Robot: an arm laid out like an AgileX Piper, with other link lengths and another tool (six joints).
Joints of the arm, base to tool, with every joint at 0 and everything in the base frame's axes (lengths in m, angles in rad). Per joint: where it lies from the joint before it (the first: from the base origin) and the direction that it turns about. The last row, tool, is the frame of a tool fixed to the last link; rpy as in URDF.
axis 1: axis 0 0 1 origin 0 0 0.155
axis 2: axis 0 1 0 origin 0 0 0
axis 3: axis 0 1 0 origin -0.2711 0 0.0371
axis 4: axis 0.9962 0 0.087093 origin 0.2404 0 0.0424
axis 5: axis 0 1 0 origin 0 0 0
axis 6: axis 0.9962 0 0.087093 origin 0.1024 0 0.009
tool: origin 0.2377 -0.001 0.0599 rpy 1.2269 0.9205 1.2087
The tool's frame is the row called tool.
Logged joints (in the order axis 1, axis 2, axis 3, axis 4, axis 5, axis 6), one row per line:
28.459 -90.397 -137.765 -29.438 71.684 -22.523
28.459 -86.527 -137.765 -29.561 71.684 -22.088
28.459 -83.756 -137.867 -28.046 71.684 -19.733
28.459 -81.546 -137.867 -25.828 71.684 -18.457
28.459 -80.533 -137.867 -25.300 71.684 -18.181
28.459 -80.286 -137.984 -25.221 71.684 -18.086
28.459 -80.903 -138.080 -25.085 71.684 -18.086
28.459 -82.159 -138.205 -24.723 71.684 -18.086
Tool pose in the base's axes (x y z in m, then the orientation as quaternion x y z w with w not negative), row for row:
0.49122 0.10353 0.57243 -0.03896 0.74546 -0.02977 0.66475
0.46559 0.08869 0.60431 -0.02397 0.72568 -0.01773 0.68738
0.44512 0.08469 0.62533 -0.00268 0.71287 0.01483 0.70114
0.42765 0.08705 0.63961 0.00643 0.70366 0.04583 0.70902
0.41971 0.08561 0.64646 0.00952 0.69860 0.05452 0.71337
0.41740 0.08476 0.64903 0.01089 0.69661 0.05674 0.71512
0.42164 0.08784 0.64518 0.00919 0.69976 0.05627 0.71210
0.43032 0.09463 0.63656 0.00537 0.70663 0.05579 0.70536
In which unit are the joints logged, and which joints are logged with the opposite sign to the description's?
The joints are logged in degrees. Opposite sign: axis 2.
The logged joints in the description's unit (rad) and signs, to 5 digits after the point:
0.49670 1.57773 -2.40445 -0.51379 1.25112 -0.39310
0.49670 1.51018 -2.40445 -0.51594 1.25112 -0.38551
0.49670 1.46182 -2.40623 -0.48950 1.25112 -0.34441
0.49670 1.42325 -2.40623 -0.45078 1.25112 -0.32214
0.49670 1.40557 -2.40623 -0.44157 1.25112 -0.31732
0.49670 1.40126 -2.40828 -0.44019 1.25112 -0.31566
0.49670 1.41202 -2.40995 -0.43782 1.25112 -0.31566
0.49670 1.43395 -2.41213 -0.43150 1.25112 -0.31566

